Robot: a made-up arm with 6 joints.
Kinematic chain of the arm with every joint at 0, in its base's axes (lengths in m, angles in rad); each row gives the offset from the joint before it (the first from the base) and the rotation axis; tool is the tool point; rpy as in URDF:
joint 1: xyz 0 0 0.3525 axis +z
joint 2: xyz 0 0 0 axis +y
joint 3: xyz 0.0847 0 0.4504 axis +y
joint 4: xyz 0.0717 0 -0.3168 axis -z
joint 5: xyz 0 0 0 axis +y
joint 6: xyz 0.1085 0 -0.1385 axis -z
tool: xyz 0 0 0 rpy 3.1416 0 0
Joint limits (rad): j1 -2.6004..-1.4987 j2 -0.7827..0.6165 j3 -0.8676..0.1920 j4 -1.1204..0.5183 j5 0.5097..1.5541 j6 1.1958..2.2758
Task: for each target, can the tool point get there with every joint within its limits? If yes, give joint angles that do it. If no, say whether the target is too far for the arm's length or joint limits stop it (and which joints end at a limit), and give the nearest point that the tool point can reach.
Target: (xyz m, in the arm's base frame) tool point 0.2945 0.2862 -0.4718
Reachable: no: joint limits stop it (at a limit: joint 1, joint 2, joint 4, joint 5) | nearest point 0.0316 -0.0980 0.2294 | short by 0.842 m
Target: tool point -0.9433 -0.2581 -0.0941
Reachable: no: too far | nearest point -0.4729 -0.2686 0.2194 | short by 0.565 m
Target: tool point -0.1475 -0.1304 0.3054
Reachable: yes | joints -1.9295 0.3701 -0.2410 -0.8390 1.4477 2.1880
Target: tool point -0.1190 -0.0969 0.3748
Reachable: yes | joints -2.4367 -0.3772 -0.0595 -0.0959 0.8635 1.8067
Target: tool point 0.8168 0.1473 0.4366
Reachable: no: joint limits stop it (at a limit: joint 3, joint 4, joint 5) | nearest point 0.0876 0.0158 0.3615 | short by 0.745 m
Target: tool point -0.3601 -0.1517 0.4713
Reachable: yes | joints -2.4968 -0.0151 -0.7096 -0.9586 1.3872 2.0788
